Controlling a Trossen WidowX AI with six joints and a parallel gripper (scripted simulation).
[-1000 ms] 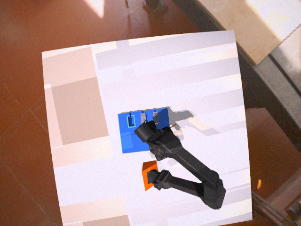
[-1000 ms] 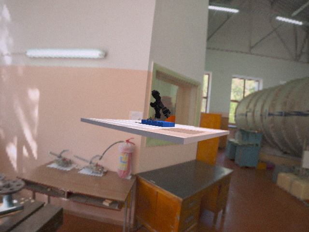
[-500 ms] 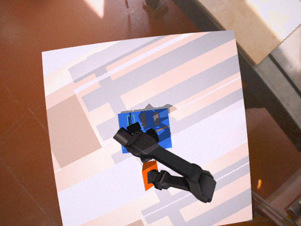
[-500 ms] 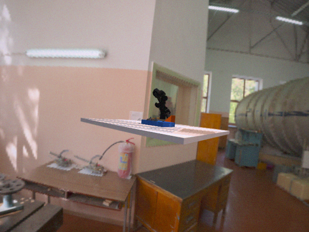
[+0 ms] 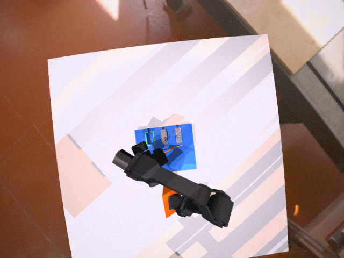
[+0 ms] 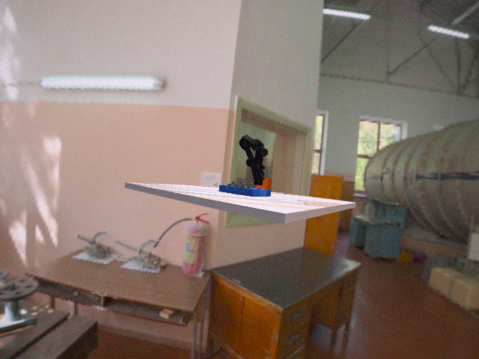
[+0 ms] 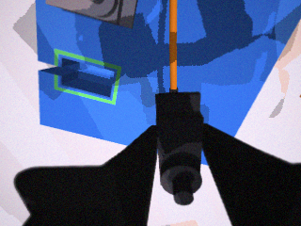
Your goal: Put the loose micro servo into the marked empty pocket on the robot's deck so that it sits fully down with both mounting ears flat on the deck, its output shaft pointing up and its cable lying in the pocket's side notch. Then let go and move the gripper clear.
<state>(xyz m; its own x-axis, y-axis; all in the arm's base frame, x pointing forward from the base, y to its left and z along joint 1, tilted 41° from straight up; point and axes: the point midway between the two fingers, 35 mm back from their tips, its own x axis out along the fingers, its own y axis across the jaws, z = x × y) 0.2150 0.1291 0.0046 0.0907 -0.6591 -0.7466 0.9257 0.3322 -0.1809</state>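
The blue deck lies 1 cm behind my gripper tip, 7 cm to the right of it and 10 cm below it.
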